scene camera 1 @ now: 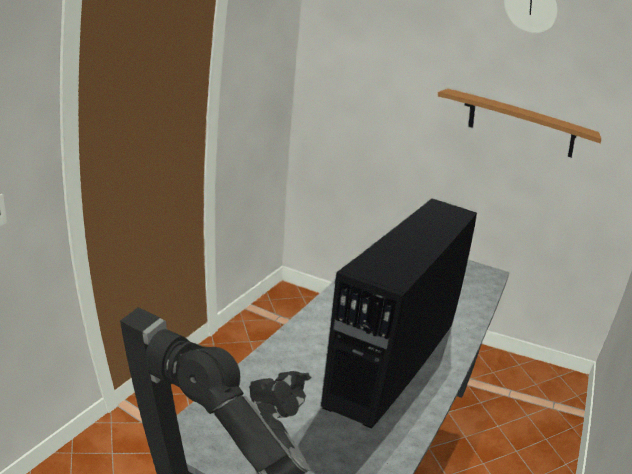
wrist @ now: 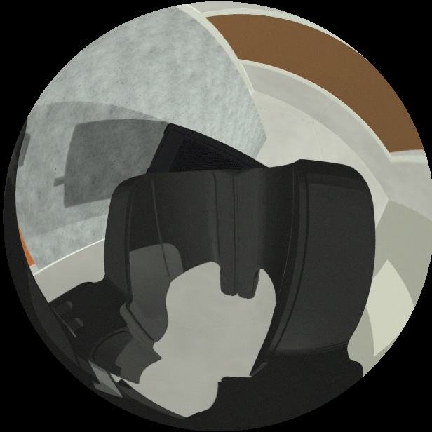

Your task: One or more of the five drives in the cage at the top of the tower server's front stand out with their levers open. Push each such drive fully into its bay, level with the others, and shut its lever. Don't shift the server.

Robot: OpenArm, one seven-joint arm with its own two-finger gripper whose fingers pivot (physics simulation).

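The black tower server [scene camera 1: 423, 275] [wrist: 200, 152] stands upright on the table. Its cage at the top of the front shows upright drives with pale labels, among them a left one [scene camera 1: 343, 305] and a right one [scene camera 1: 386, 318]. The area right of the middle is dark and uneven, with a small part low down that seems to stick out; which drive and lever it belongs to is unclear. My gripper [scene camera 1: 305, 377] [wrist: 244, 235] is shut and empty, in front of the server's left side and apart from it in the scene view. In the wrist view its fingers hide the cage.
The grey table [scene camera 1: 285, 346] [wrist: 200, 65] runs under the server and arm. The arm's dark post [scene camera 1: 153, 408] stands at the table's near left. A wooden wall shelf [scene camera 1: 520, 113] hangs behind, high above the server. A brown door panel [scene camera 1: 145, 178] [wrist: 320, 60] is at the left.
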